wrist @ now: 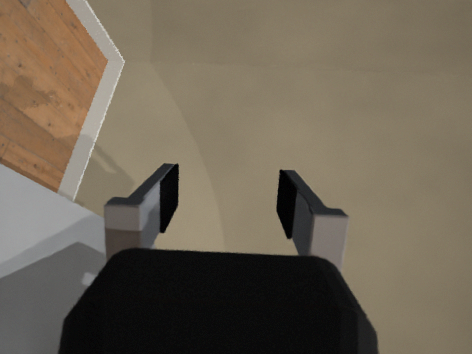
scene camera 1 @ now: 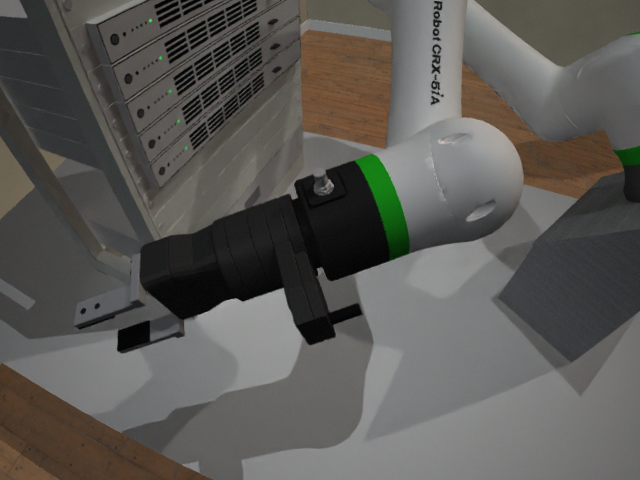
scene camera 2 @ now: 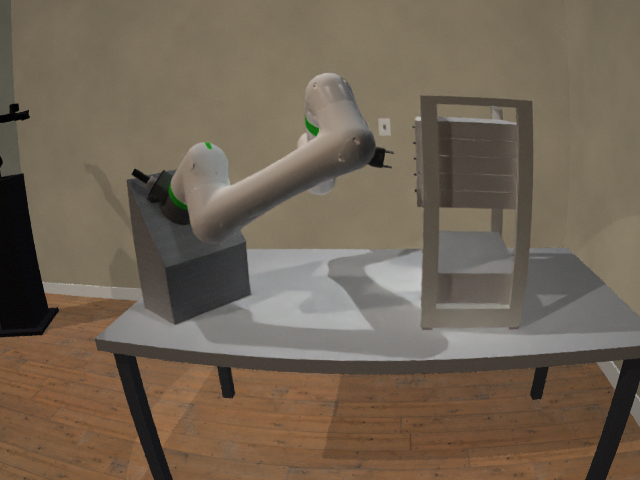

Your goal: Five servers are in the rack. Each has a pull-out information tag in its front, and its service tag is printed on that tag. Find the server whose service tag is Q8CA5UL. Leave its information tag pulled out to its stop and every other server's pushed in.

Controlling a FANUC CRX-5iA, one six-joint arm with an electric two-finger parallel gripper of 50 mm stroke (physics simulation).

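Frame: origin at the arm's base, x ahead, y left, z up, level; metres.
Seen in the pictures: gripper, between the fingertips: (wrist: 228, 187) (scene camera 1: 100, 330) (scene camera 2: 391, 159); arm's base, origin of its link: (scene camera 2: 179, 204).
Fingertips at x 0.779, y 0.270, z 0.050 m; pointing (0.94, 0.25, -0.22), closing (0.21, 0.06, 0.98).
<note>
Offsets run from my fingertips to a thing's top centre. "*": to the spot under its first point. Level surfaces: height alone.
Five grey servers (scene camera 1: 147, 67) (scene camera 2: 478, 165) are stacked in the upper part of the rack (scene camera 2: 430, 258). Their fronts have black vents and green lights. Small dark tabs @(* dx -0.119, dy -0.525, dz +0.024 m) (scene camera 1: 275, 46) show at the right end of several fronts. Small dark nubs @(* dx -0.121, dy -0.536, dz +0.069 m) (scene camera 2: 415, 158) stick out alike from the fronts in scene camera 2. No long pulled-out information tag is visible, and no service tag text can be read. My gripper (scene camera 1: 100, 330) (scene camera 2: 391, 159) (wrist: 228, 187) is open and empty. It is in front of the rack, apart from the servers. The wrist view does not show the servers.
The rack stands on the grey table @(dz -0.375 m) (scene camera 1: 465, 413) (scene camera 2: 289, 346). Blank panels (scene camera 1: 248, 144) are below the servers. The arm's dark pedestal (scene camera 1: 578, 268) (scene camera 2: 206, 279) stands opposite the rack. A wall (scene camera 2: 206, 62) (wrist: 350, 110) with an outlet (scene camera 2: 384, 127) is behind.
</note>
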